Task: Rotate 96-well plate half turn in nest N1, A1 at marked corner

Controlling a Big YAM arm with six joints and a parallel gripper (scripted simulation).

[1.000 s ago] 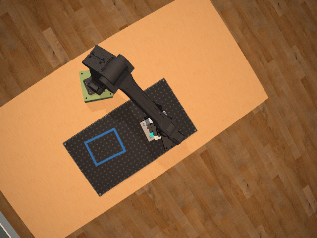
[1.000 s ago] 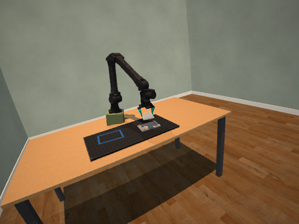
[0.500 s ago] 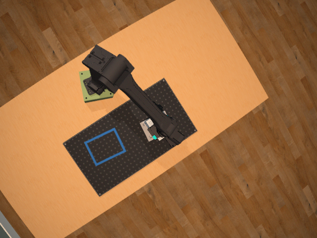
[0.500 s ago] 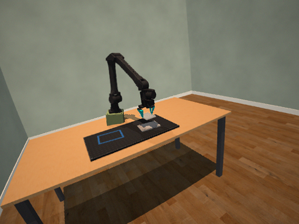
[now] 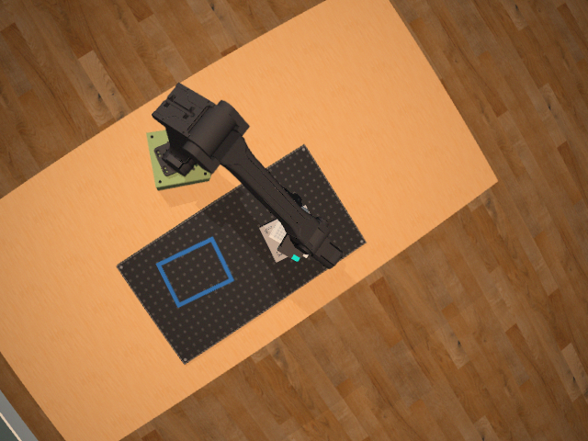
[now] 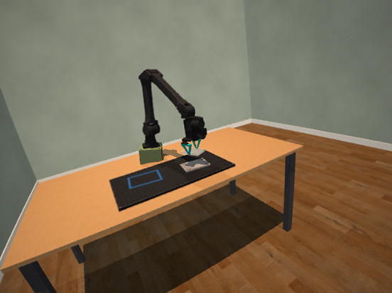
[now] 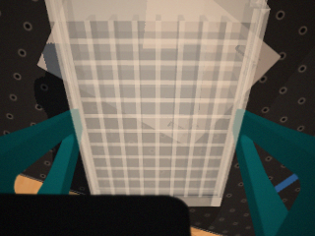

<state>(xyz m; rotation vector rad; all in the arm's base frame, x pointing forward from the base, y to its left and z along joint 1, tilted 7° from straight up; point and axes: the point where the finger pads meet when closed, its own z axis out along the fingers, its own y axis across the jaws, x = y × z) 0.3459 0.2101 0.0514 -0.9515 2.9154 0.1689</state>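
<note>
Right now the 96-well plate is 10 mm below my hand. The rest, counted from my hand: plate nest N1: 100 mm below.
</note>
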